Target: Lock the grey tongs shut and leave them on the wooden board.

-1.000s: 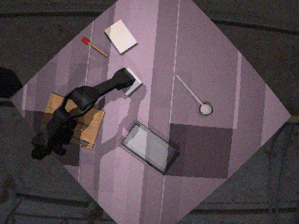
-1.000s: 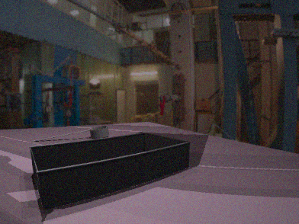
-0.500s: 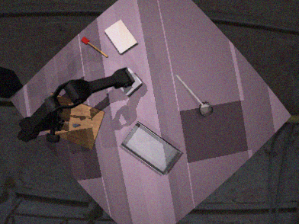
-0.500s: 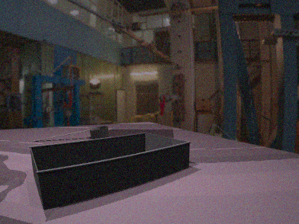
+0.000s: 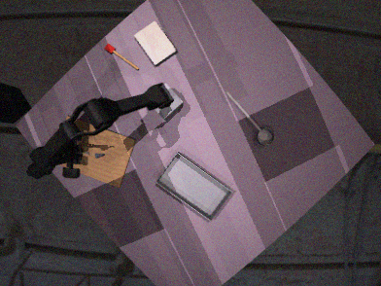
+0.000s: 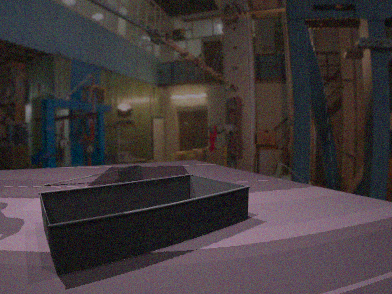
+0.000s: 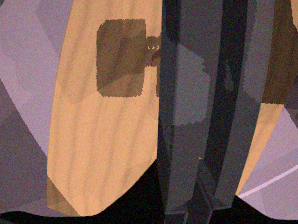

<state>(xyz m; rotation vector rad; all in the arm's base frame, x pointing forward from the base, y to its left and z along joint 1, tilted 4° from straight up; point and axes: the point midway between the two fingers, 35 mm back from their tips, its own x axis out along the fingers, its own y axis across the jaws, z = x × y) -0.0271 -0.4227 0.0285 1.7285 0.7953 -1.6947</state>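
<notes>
The wooden board lies 90 mm below my gripper tip. Also, from my gripper tip: roasting tin 410 mm ahead, 300 mm to the left, 70 mm below; pale flat block 230 mm behind, 540 mm to the left, 90 mm below.
</notes>
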